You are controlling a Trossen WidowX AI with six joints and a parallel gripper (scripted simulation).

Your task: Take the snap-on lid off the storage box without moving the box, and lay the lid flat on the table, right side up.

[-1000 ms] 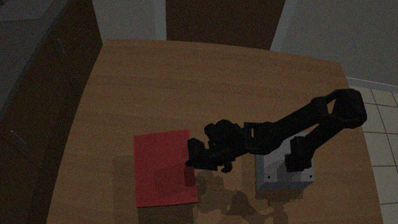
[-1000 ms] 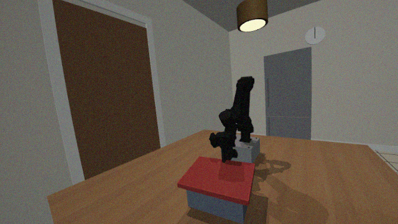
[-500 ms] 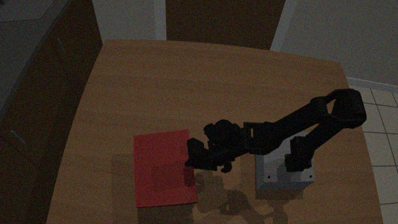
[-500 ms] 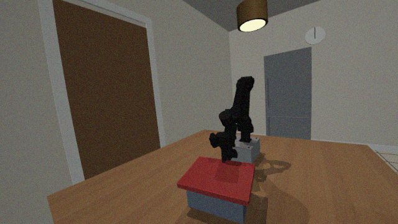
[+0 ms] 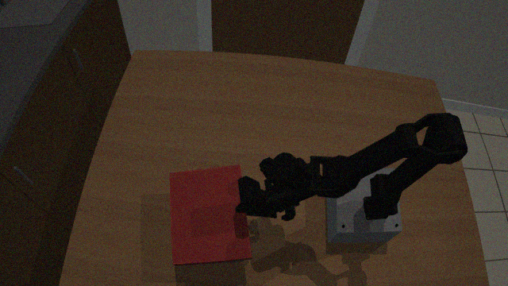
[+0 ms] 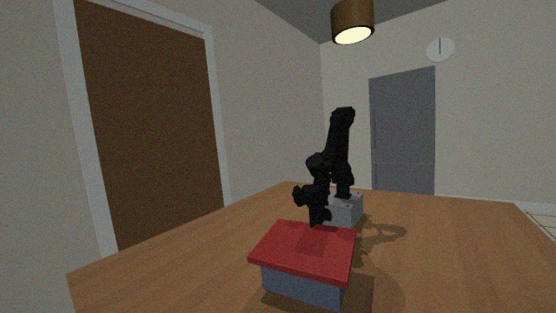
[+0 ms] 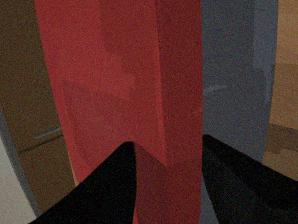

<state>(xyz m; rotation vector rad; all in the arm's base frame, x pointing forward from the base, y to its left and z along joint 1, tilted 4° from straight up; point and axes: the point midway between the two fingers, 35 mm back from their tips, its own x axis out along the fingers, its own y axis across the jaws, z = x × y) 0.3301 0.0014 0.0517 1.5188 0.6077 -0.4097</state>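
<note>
Now: gripper tip 8 cm short of the red lid and 1 cm to the right of it. From my gripper tip the other things lie so: blue-grey storage box (7 cm ahead, 1 cm to the left, 6 cm below).
</note>
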